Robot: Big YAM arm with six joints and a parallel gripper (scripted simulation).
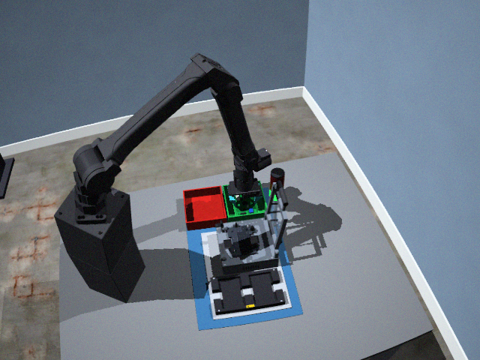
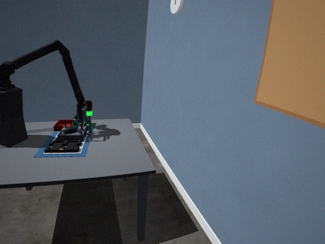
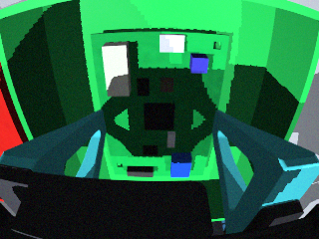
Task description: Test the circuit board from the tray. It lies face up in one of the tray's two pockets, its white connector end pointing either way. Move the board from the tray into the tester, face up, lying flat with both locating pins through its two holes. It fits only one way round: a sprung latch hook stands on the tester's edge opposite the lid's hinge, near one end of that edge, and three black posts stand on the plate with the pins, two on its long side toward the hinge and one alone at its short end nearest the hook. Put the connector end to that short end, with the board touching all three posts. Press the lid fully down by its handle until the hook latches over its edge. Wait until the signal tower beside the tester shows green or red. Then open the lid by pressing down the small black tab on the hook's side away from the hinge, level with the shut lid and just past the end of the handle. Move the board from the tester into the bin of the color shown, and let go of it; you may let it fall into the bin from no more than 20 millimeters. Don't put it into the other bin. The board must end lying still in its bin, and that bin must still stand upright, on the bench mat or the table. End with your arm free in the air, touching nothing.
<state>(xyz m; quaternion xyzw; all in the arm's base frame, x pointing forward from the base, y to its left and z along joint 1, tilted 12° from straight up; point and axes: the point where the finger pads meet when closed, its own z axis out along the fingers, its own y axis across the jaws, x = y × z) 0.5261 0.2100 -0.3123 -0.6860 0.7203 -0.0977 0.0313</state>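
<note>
Right now my hand is 1 cm above the green bin. The rest, counted from my hand: red bin: 15 cm behind, 1 cm to the left, 1 cm below; green circuit board: right at my hand; black latch hook: 14 cm to the right, 12 cm behind, 7 cm above.
</note>
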